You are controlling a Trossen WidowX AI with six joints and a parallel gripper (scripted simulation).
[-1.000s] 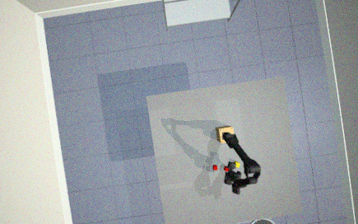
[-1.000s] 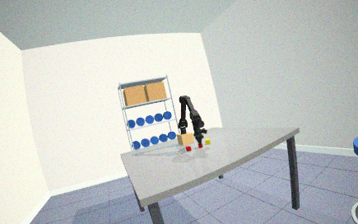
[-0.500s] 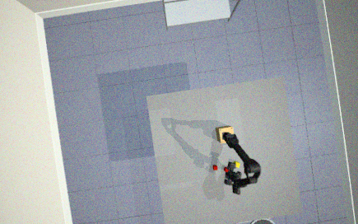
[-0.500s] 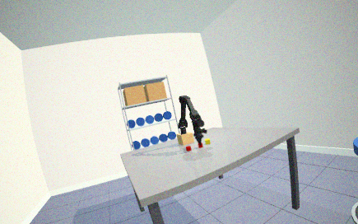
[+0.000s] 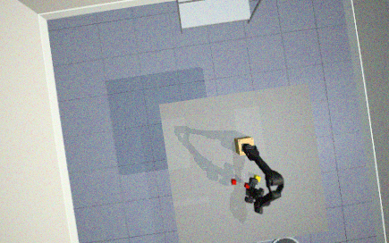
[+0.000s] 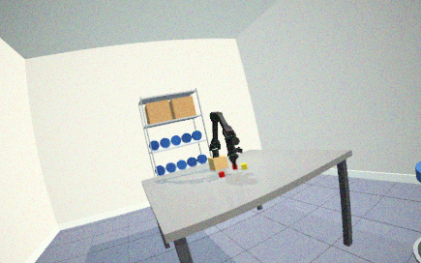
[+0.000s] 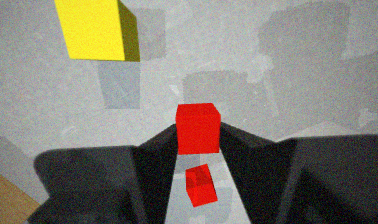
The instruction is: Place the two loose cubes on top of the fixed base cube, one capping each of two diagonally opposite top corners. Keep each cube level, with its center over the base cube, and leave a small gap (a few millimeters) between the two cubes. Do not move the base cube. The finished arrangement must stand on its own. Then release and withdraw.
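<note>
My gripper tip is now 5 cm past the yellow cube, 9 cm to the right of it and 3 cm above it. Round my gripper tip: red cube: right at my gripper tip.
</note>
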